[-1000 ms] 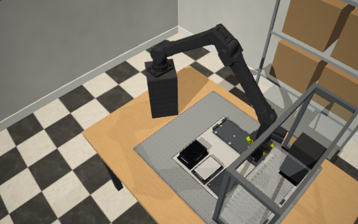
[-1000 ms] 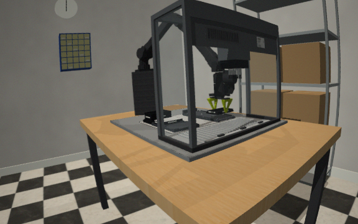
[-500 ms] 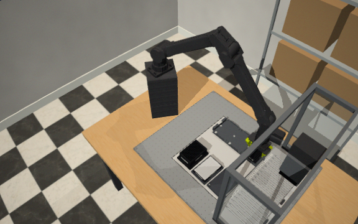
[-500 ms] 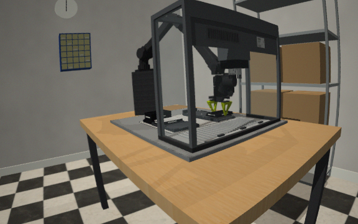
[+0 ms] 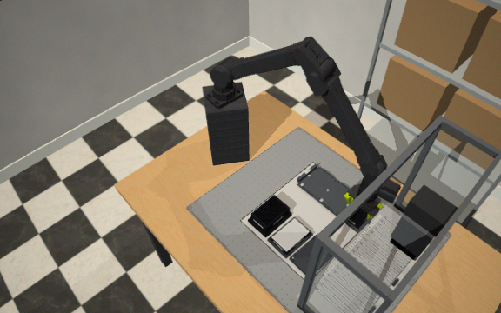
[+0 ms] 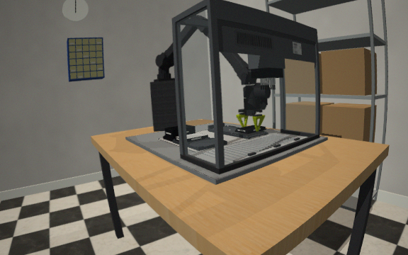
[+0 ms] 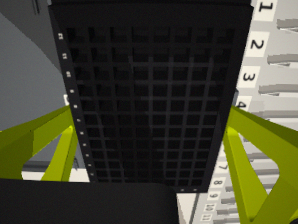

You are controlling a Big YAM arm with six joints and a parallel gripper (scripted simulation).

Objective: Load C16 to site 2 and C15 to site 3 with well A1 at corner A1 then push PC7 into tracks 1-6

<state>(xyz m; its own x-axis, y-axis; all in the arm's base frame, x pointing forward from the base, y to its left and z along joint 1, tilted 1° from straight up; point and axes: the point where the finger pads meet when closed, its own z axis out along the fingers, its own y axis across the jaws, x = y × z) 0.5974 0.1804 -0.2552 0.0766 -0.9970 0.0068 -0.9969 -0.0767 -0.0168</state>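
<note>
My gripper is now 9 cm past the plate nest S2, 27 cm to the left of it and 3 cm above it. The rest, counted from my hand: plate nest S3 (1 cm ahead, 26 cm to the right, 3 cm below); then black 96-well plate C15 (right at my hand); then dark grey carrier PC7 (10 cm behind, 1 cm to the right, 2 cm below).
</note>
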